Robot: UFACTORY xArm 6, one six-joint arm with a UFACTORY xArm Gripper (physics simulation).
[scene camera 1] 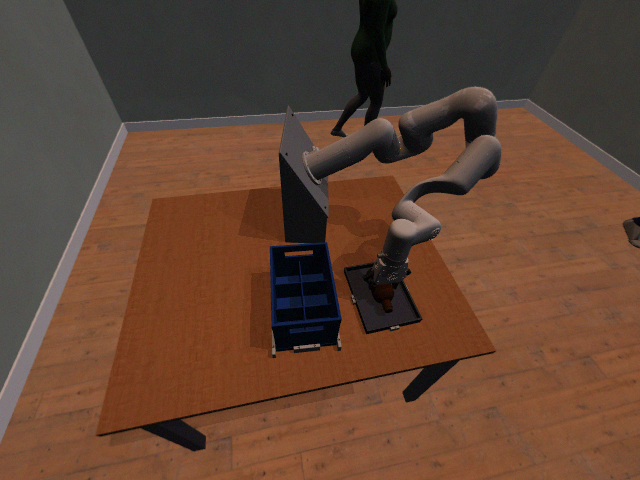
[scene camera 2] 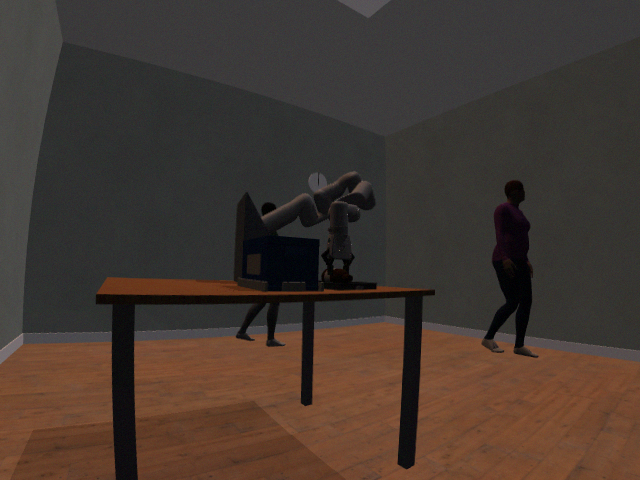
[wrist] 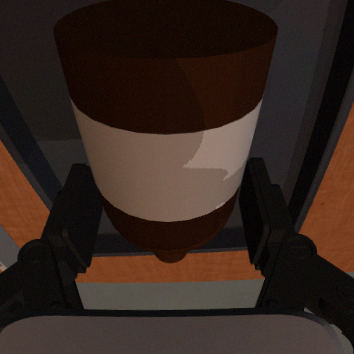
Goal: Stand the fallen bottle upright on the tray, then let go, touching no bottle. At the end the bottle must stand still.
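Places are measured from the arm's base along level axes (x ahead, y left, z up), in metres.
Where they show: gripper, fingertip midpoint: [scene camera 1: 382, 287] [scene camera 2: 338, 275] [wrist: 168, 180]; arm's base, link origin: [scene camera 1: 311, 168] [scene camera 2: 259, 228].
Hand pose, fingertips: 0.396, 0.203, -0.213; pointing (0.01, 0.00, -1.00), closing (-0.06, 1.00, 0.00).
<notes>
Each offset is from my fingertips to the top centre of the thing, as dx, dy, dz.
The brown bottle {+0.006, +0.000, +0.028} [scene camera 1: 383, 293] [scene camera 2: 342, 277] [wrist: 170, 95] with a pale label lies on its side on the black tray {+0.000, +0.000, -0.026} [scene camera 1: 379, 326] [scene camera 2: 366, 285] [wrist: 130, 248]. Its neck points to the table's front edge in scene camera 1. My gripper [scene camera 1: 382, 285] [scene camera 2: 338, 272] [wrist: 168, 180] points down over the bottle, with one finger on each side. In the wrist view both pads lie against the bottle's sides at the label and shoulder, so it is shut on the bottle. The fingers are partly hidden in scene camera 1.
A blue crate {+0.020, -0.274, +0.124} [scene camera 1: 281, 335] [scene camera 2: 294, 263] with dividers stands left of the tray in scene camera 1. The grey arm mount [scene camera 1: 305, 211] [scene camera 2: 242, 232] stands behind the crate. Small pale brackets edge the crate and tray. One person [scene camera 1: 369, 46] is behind the table; another [scene camera 2: 511, 232] stands at the right.
</notes>
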